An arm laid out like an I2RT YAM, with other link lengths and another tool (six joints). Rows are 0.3 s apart.
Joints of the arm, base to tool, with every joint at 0 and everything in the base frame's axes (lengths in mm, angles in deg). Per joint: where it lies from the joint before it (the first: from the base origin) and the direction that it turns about. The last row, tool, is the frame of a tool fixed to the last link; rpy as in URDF.
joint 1: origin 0 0 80.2 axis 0 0 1
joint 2: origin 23.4 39.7 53.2 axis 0 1 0
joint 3: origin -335.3 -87.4 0 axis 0 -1 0
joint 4: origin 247.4 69.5 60.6 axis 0 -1 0
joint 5: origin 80.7 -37 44.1 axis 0 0 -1
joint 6: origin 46.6 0 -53.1 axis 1 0 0
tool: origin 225 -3 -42 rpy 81.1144 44.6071 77.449
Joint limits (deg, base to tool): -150..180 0..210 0..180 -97..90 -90..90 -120..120
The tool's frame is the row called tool.
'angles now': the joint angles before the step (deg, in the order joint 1, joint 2, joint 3, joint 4, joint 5, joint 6). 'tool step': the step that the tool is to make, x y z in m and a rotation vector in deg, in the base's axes. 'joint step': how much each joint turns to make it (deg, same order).
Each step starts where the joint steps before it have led.
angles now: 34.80, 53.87, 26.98, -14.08, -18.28, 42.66
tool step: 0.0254, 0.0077, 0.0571, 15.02, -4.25, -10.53
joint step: 0.02, -10.65, -5.88, 11.54, 3.51, 14.62
